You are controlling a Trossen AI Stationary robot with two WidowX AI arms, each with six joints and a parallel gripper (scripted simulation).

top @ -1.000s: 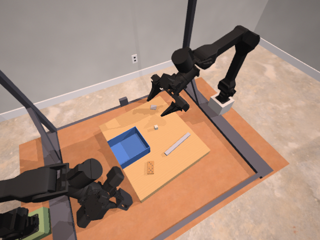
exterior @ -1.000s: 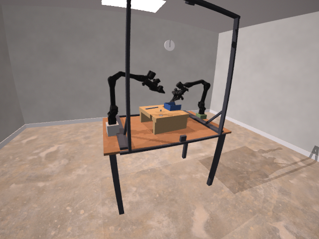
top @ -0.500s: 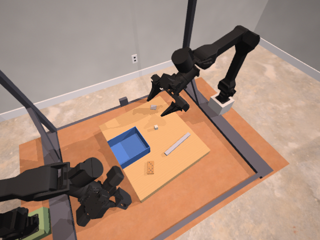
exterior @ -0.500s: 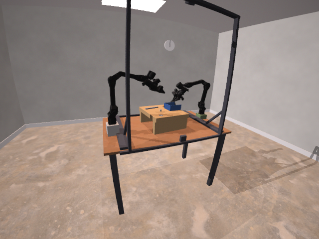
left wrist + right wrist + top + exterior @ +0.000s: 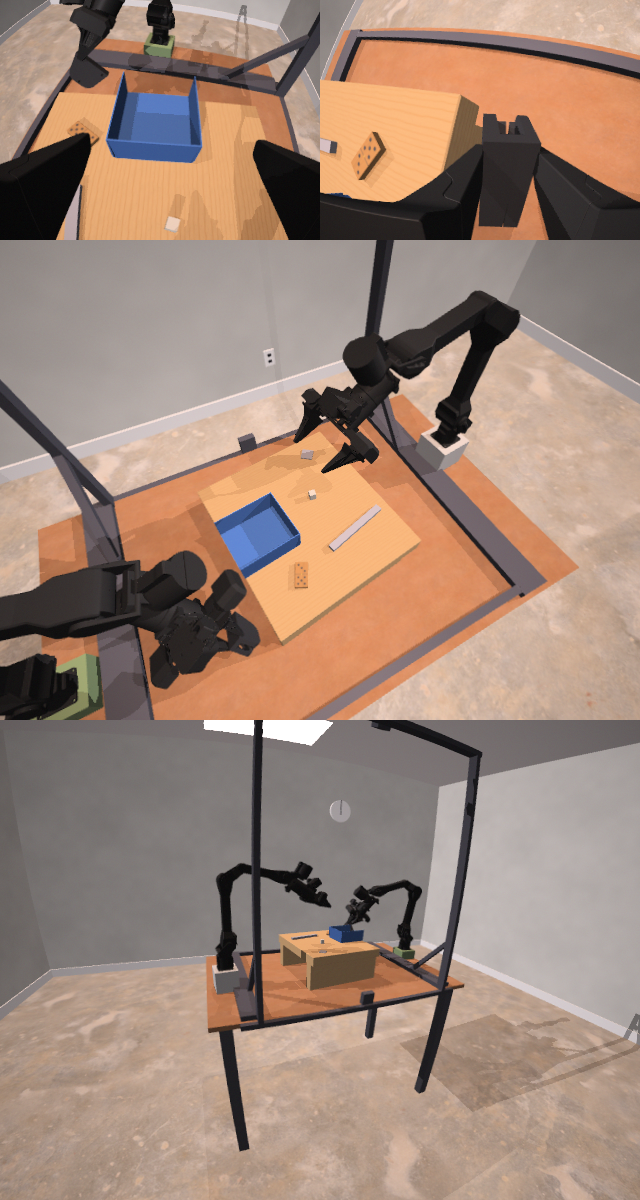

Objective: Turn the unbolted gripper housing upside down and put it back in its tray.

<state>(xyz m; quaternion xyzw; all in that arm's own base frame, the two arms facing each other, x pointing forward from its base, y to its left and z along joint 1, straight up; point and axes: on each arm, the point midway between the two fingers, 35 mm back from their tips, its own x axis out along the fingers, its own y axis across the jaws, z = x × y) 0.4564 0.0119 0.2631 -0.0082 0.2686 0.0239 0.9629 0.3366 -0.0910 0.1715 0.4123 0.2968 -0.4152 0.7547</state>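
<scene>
Right now my right hand is 50 mm above the gripper housing and 30 mm to the right of it. From my right hand the other things lie so: wooden platform: 260 mm to the left, 140 mm behind, 130 mm below; blue tray: 170 mm to the left, 140 mm behind, 50 mm below; grey bar: 330 mm to the left, 60 mm below, 50 mm behind.
</scene>
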